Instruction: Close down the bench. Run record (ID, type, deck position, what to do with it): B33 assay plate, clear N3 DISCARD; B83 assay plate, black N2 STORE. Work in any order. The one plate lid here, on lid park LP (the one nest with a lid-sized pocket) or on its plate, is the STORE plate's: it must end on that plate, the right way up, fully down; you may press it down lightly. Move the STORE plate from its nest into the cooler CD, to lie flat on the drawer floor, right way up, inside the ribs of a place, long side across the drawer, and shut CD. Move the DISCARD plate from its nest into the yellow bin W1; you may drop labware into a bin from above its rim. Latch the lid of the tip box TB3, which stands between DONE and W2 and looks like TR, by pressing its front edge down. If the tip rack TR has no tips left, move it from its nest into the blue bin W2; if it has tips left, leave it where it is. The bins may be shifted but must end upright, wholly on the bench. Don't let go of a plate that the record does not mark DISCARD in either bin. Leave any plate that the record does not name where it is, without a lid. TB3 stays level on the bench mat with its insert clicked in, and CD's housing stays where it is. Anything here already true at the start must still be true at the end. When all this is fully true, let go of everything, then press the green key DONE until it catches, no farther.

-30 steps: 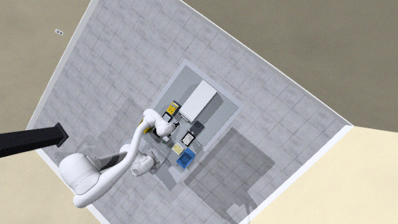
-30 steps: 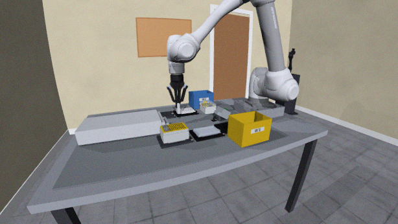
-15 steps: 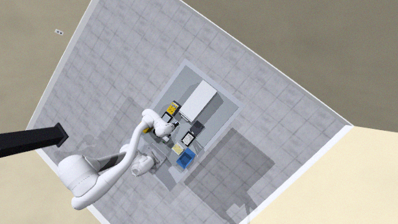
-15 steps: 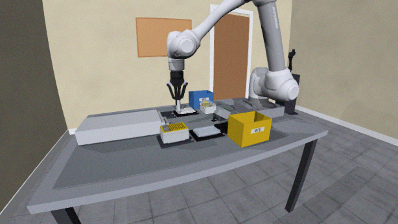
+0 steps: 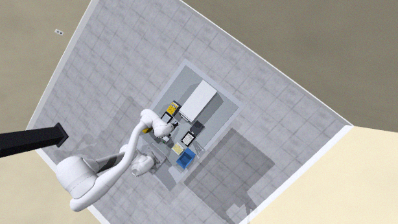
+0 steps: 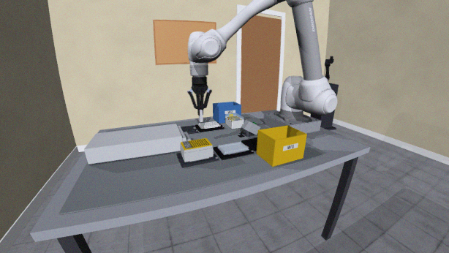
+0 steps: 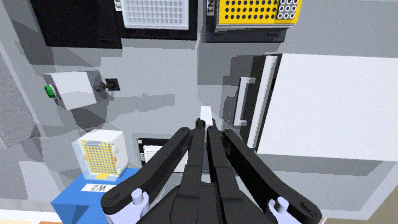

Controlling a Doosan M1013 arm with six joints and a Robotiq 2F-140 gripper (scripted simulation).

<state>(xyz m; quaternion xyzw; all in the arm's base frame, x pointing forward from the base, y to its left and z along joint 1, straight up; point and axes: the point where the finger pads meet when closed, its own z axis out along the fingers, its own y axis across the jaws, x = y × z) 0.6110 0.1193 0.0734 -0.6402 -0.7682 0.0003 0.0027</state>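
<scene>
My gripper is now 16 cm to the right of the black nest, 14 cm past it and 14 cm above it. From my hand the other things lie so: see-through plate lid: 19 cm ahead, 12 cm below, 4 cm to the left; tip rack TR: 19 cm to the left, 9 cm below, 3 cm ahead; black plate: 19 cm ahead, 12 cm below, 4 cm to the left.
</scene>
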